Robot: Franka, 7 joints.
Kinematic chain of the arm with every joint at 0, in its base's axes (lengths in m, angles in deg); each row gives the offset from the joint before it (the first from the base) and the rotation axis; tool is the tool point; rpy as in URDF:
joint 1: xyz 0 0 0.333 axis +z
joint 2: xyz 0 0 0 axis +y
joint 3: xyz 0 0 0.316 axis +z
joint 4: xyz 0.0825 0 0 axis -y
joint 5: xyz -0.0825 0 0.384 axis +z
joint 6: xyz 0 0 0 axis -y
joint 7: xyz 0.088 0 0 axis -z
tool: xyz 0 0 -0.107 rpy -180 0 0
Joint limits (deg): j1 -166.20..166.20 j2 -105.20..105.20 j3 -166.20..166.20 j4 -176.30..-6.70 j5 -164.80..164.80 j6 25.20..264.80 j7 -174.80..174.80
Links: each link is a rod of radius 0.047 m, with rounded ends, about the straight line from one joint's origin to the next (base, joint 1, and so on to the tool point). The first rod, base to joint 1, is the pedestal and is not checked.
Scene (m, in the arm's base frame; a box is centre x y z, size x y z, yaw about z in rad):
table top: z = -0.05
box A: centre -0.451 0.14 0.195 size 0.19 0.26 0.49 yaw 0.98
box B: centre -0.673 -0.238 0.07 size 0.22 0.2 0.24 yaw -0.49
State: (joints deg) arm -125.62 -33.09 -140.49 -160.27 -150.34 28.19 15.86
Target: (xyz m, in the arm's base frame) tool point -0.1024 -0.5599 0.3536
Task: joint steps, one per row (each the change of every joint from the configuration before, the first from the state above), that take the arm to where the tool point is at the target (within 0.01 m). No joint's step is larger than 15 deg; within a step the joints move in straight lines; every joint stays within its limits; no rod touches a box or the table.
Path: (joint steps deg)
1: 3.64 3.83 6.00 14.84 -3.47 -0.75 -11.43
2: 3.64 3.82 6.01 14.85 -3.46 -0.74 -11.43
3: 3.63 3.83 6.00 14.84 -3.47 -0.75 -11.43
4: 3.64 3.82 6.00 14.85 -3.47 -0.75 -11.43
5: 11.30 9.84 13.85 -5.92 -0.12 5.89 9.14
6: 11.30 9.84 13.85 -5.92 -0.12 5.89 9.15
7: 11.30 9.85 13.85 -5.92 -0.11 5.89 9.14
8: 11.30 9.84 13.84 -5.91 -0.12 5.89 9.15
9: 11.30 9.84 13.85 -5.92 -0.12 5.89 9.14

